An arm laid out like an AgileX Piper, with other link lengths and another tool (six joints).
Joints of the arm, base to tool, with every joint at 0 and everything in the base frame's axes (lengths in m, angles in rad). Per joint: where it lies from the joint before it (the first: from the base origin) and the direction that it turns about. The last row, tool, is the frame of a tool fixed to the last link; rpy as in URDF.
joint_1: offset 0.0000 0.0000 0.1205 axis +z
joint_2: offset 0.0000 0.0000 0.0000 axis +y
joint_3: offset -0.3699 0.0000 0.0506 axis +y
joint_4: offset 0.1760 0.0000 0.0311 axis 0.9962 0 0.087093
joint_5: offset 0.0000 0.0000 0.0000 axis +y
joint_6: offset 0.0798 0.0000 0.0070 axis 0.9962 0 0.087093
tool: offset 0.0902 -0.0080 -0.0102 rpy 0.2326 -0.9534 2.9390
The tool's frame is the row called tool.
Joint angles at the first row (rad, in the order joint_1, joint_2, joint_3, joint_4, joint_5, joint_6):
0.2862 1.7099 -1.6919 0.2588 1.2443 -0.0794
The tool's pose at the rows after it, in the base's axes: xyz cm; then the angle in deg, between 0 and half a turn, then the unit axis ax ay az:
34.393 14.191 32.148 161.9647 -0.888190 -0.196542 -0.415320
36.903 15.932 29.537 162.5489 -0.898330 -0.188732 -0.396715
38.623 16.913 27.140 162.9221 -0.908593 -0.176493 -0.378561
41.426 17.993 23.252 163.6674 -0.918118 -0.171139 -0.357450
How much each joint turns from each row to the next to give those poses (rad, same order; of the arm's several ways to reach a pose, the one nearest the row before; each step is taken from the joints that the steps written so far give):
0.0500 0.1398 -0.1093 -0.0843 0.0000 0.0553
0.0236 0.1068 -0.0706 -0.0127 0.0001 0.0424
0.0061 0.0809 -0.0438 0.0000 -0.0001 0.0303
0.0013 0.1278 -0.0825 -0.0047 0.0001 0.0138

